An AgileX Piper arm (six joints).
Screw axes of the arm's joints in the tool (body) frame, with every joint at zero. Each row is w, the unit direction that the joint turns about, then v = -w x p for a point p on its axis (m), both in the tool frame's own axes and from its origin. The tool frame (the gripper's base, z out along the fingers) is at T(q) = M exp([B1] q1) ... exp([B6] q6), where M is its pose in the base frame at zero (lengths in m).
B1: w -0.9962 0 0.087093 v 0 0.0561 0
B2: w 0 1 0 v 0.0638 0 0.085
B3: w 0 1 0 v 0.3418 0 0.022
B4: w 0 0 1 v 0 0 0
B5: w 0 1 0 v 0.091 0 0
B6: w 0 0 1 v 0 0 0
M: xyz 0.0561 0 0.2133 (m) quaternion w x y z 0.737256 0 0.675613 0
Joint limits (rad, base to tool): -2.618..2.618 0..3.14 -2.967..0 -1.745..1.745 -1.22..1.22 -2.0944..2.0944
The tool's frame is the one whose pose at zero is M.
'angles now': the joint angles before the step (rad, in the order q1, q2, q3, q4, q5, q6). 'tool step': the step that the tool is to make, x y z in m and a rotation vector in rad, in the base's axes. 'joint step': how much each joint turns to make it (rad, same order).
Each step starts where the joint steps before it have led.
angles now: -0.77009 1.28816 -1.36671 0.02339 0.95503 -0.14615
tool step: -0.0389 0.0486 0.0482 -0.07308 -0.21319 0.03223
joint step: 0.00028 -0.20208 0.00073 0.10486 -0.00233 -0.00705
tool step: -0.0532 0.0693 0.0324 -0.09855 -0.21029 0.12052
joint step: 0.00204 -0.25286 0.03320 0.16946 0.01456 -0.08419
